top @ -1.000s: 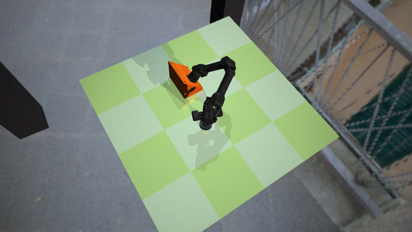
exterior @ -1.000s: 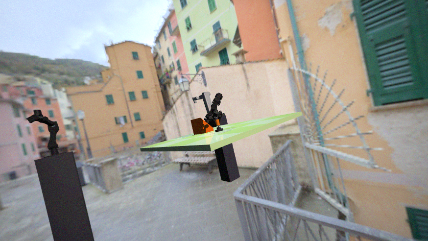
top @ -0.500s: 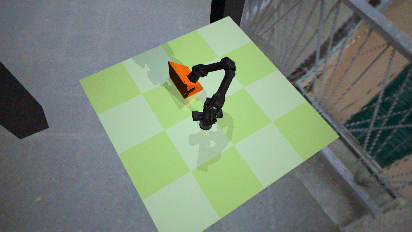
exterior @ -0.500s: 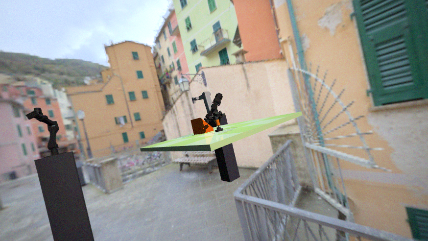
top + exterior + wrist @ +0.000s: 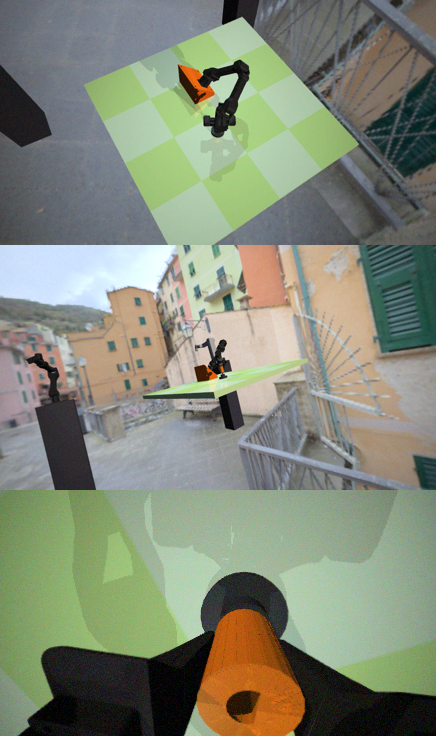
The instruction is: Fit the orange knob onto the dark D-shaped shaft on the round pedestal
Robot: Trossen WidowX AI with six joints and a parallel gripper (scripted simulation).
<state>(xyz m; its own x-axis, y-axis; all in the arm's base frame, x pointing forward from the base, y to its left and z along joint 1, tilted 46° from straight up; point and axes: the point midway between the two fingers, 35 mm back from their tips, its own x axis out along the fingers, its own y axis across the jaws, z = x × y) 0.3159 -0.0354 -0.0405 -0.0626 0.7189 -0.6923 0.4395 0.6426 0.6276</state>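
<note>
The orange knob is 20 mm above my gripper tip. From my gripper tip the other things lie so: dark round pedestal 40 mm below.
</note>
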